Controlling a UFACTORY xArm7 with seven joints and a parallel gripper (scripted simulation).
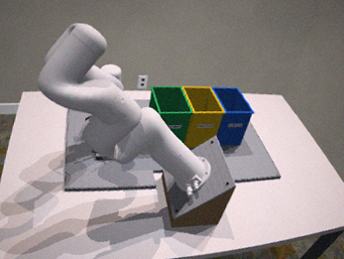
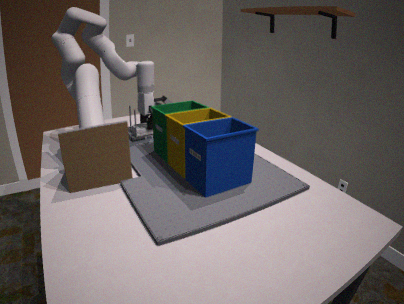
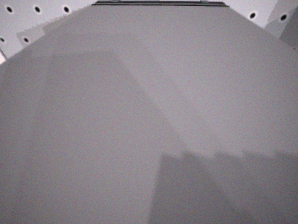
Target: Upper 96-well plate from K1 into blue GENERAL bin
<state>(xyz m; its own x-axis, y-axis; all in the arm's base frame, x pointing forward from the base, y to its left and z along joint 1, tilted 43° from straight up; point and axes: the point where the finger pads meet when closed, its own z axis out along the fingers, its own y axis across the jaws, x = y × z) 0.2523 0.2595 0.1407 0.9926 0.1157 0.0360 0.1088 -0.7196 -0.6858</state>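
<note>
Now: the white 96-well plate 10 mm below my hand. The rest, counted from my hand: blue bin 500 mm to the right, 100 mm ahead, 40 mm above; yellow bin 370 mm to the right, 90 mm ahead, 40 mm above; green bin 240 mm to the right, 70 mm ahead, 40 mm above.
</note>
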